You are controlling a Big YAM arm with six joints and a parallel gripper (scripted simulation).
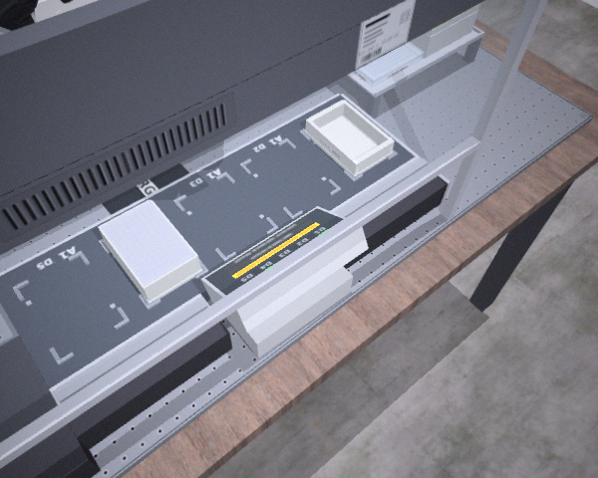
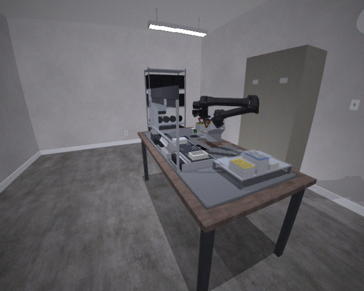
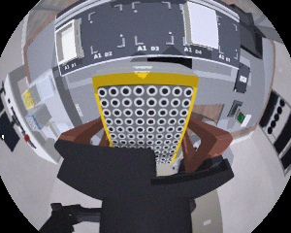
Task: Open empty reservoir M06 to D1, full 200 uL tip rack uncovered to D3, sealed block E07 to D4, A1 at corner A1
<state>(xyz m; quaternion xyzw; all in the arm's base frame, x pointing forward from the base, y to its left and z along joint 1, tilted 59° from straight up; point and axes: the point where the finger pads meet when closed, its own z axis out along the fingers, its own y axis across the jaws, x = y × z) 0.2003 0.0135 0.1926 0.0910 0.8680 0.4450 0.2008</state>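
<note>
Now: the sealed deep-well block 18 cm ahead of my hand, 16 cm below it and 14 cm to the right of it. Also, from my hand: clear flat plate (41 cm to the left, 16 cm below, 2 cm ahead); white one-well reservoir (23 cm to the left, 17 cm below, 15 cm ahead); yellow tip rack (1 cm to the right, 1 cm behind, 1 cm above).
</note>
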